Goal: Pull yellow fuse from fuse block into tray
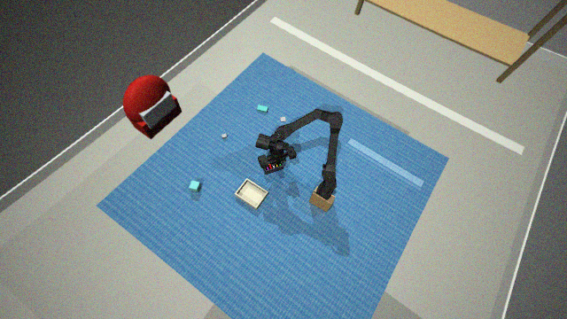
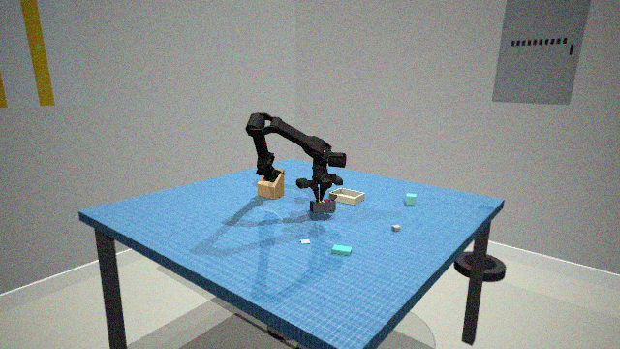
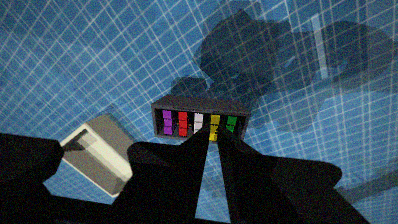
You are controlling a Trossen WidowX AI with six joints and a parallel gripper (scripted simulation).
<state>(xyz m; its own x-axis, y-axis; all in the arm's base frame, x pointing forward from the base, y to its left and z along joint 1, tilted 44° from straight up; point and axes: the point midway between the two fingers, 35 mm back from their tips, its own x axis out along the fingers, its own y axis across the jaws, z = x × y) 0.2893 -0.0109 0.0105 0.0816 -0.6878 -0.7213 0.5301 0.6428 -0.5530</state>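
Right now my gripper tip is 1 cm short of the tray, 20 cm to the right of it and 3 cm above it. Also, from my gripper tip: yellow fuse: 1 cm below; cyan cube: 25 cm ahead, 34 cm to the left, 2 cm below.
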